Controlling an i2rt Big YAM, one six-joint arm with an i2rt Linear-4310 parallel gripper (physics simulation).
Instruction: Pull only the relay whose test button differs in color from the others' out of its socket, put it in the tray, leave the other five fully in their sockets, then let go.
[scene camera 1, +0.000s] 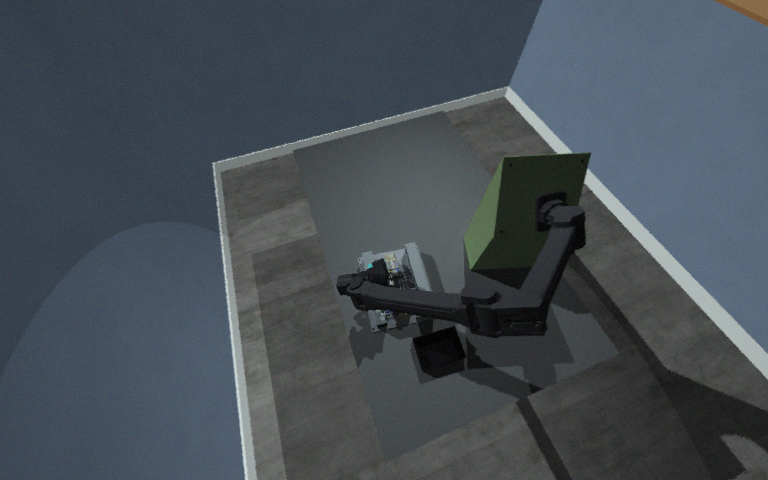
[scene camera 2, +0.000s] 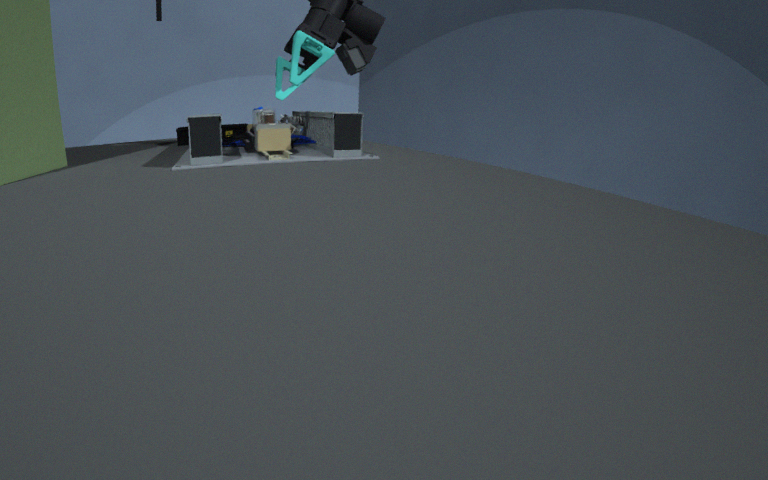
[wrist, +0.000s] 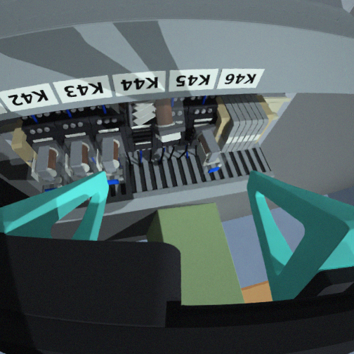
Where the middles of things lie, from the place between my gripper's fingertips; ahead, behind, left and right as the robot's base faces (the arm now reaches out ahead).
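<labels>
There is the beige end block (scene camera 2: 267, 139). My hand is 70 mm above the beige end block, 110 mm to the left of it and 30 mm beyond it.
</labels>
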